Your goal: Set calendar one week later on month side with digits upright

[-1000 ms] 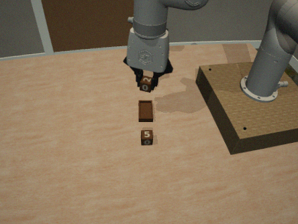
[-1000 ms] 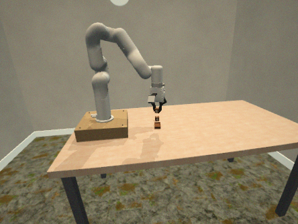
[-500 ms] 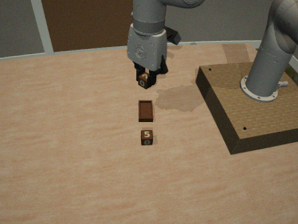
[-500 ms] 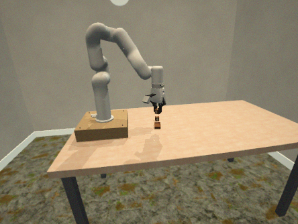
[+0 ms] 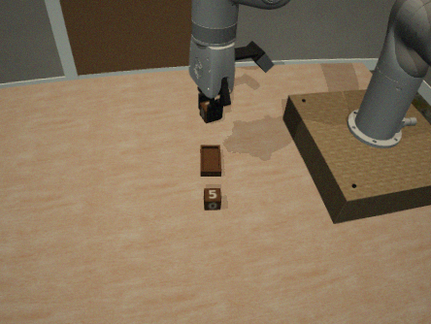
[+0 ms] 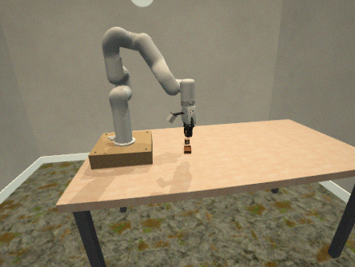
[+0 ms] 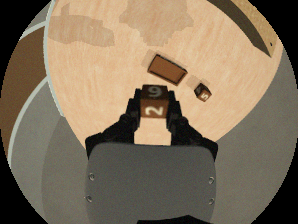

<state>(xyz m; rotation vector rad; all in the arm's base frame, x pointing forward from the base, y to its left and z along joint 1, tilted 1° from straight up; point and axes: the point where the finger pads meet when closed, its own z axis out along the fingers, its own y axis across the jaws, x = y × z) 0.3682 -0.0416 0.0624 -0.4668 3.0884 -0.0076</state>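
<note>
Now: the brown tray 130 mm below my hand and 30 mm to the left of it. Round my hand: cube (10 mm below).
</note>
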